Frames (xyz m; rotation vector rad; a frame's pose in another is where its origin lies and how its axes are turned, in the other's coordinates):
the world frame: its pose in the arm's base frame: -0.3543 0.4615 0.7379 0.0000 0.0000 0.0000
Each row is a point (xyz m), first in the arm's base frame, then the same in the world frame.
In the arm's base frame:
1: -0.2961 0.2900 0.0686
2: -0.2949 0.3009 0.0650
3: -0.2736 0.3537 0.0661
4: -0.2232 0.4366 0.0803
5: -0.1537 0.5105 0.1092
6: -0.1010 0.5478 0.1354
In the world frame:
1: 0.0582 -0.1715 -0.6693
2: 0.0594 -0.1606 -0.6729
3: 0.0807 -0.1078 -0.6718
4: 0.1311 -0.0249 -0.6576
5: 0.2006 0.0490 -0.6287
6: 0.2533 0.0863 -0.6025

